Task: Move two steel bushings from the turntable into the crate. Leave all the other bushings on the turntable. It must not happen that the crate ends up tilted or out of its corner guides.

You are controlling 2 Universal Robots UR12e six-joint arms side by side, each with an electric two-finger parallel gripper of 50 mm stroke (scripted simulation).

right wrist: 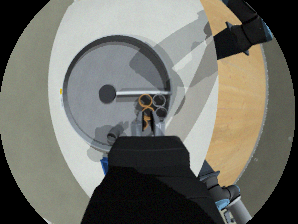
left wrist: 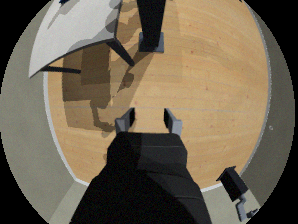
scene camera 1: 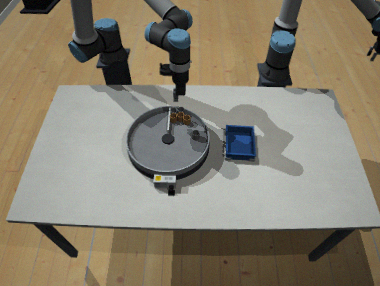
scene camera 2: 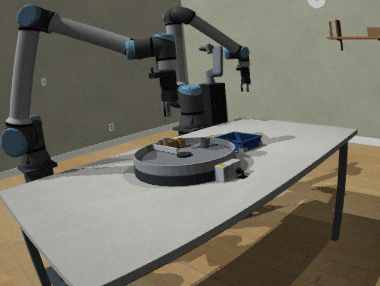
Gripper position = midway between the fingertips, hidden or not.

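There is a blue crate (scene camera 1: 238, 138) that I can see. Along with the crate I see my own grippers, the right gripper (right wrist: 147, 117) and the left gripper (left wrist: 149, 113).
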